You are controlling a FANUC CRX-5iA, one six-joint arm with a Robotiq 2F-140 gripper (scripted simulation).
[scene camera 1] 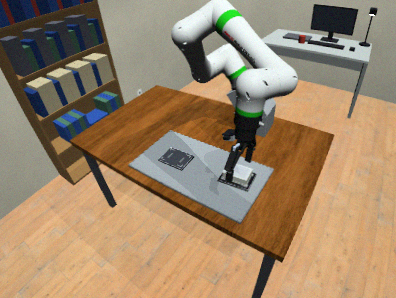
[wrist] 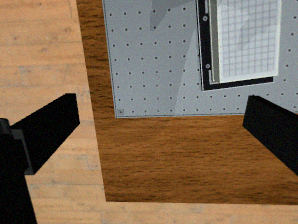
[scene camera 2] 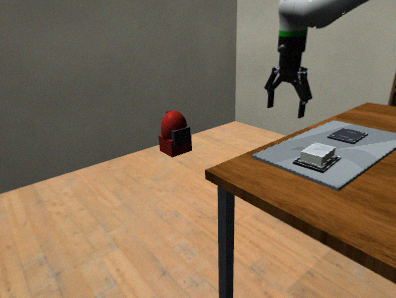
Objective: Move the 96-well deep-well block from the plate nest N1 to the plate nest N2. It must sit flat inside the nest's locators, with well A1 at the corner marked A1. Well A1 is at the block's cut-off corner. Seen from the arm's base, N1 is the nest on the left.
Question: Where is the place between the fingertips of my gripper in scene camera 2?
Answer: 284, 112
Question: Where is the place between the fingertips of my gripper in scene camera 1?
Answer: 238, 170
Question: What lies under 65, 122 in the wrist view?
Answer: My gripper.
